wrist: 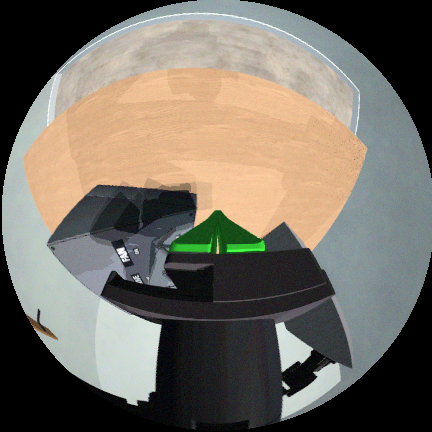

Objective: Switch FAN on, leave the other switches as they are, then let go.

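Seen in the pictures: gripper, between the fingertips: (217,214); arm's base, origin of its link: (331,346).
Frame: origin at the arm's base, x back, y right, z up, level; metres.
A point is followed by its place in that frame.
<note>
The grey switch box (80,260) @(x -0.543, y -0.038, z -0.255 m) stands at the left of the wrist view, turned at an angle. Its black FAN label (123,253) @(x -0.466, y -0.032, z -0.295 m) faces me, with a small ON label (136,251) @(x -0.444, y -0.032, z -0.306 m) beside it. Part of the FAN switch (161,246) @(x -0.399, y -0.014, z -0.318 m) shows just left of the green fingers; the fingers hide the rest, so its position cannot be told. Another label (137,278) @(x -0.442, y -0.140, z -0.295 m), partly hidden, is below the FAN label. My gripper (217,214) @(x -0.355, y 0.118, z -0.275 m) is shut and empty, with its green fingertips together close to the right side of the box. The other switches are largely hidden behind the gripper body.
The wooden table top (200,120) @(x -0.405, y 0.201, z -0.422 m) stretches beyond the box and the fingers, with a mottled grey surface (210,47) past its far edge. Dark grey arm parts (320,325) @(x -0.075, y 0.025, z -0.101 m) show at the lower right. A small brown piece (44,328) shows at the far lower left.
</note>
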